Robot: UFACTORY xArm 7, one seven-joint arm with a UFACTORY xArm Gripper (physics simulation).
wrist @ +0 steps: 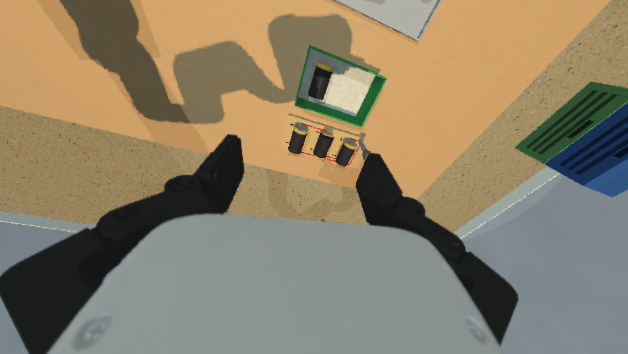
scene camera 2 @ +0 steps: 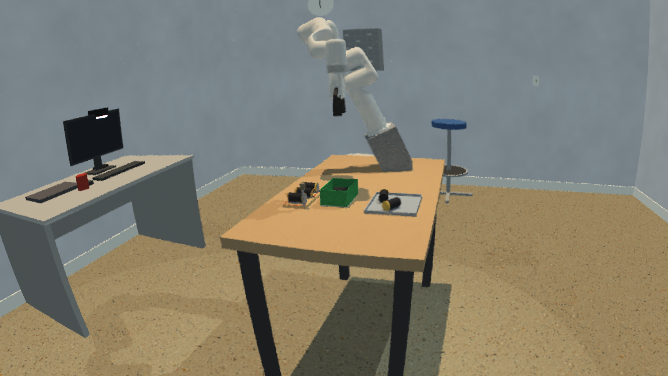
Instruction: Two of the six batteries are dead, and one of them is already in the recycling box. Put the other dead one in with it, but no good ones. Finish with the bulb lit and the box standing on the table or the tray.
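Frame: origin at the arm's base, x ahead, y left, z up, level; centimetres.
Seen in the pictures: gripper, fingertip midpoint: (wrist: 304, 162) (scene camera 2: 339, 114); arm's base at its link origin: (scene camera 2: 379, 130).
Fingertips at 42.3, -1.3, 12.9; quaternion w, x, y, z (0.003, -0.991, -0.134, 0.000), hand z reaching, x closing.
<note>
Pixels of each thing's top centre, then the offset from my fingertips to it, as dx, dy, dz. "spot": a spot on its surface instead. Level surfaces: height alone.
- green box at its top centre: (wrist: 339, 92) (scene camera 2: 339, 184) +6.2, +1.5, -25.2
- table with one black battery, top centre: (wrist: 320, 83) +2.6, +1.1, -27.4
- holder board at a spot on its surface: (wrist: 311, 138) spot: +6.4, -11.7, -30.2
- small grey part at a spot on its surface: (wrist: 364, 145) spot: +18.2, -6.7, -26.9
- grey tray at its top centre: (scene camera 2: 394, 201) +5.7, +22.6, -30.0
- wooden table at its surface level: dz -31.2
My gripper (scene camera 2: 339, 114) (wrist: 304, 162) is open and empty, high above the table. The green box (scene camera 2: 336, 197) (wrist: 374, 100) stands on the table with one black battery (wrist: 320, 82) lying inside near its left wall in the wrist view. Beside the box, a holder board (wrist: 311, 138) carries three batteries side by side: left (wrist: 297, 139), middle (wrist: 323, 145) and right (wrist: 346, 153). A small grey part (wrist: 364, 145) stands at its right end. Two more batteries, one (scene camera 2: 383, 195) and another (scene camera 2: 394, 203) with a yellow end, lie on the tray. I cannot make out a bulb or whether it is lit.
The grey tray (scene camera 2: 411, 204) (wrist: 400, 16) lies beyond the box from the holder, on the wooden table (scene camera 2: 325, 235) (wrist: 240, 20). The arm's base (scene camera 2: 391, 150) stands at the table's back. A side desk (scene camera 2: 165, 165) with a monitor (scene camera 2: 95, 136) and a blue stool (scene camera 2: 449, 124) stand apart.
</note>
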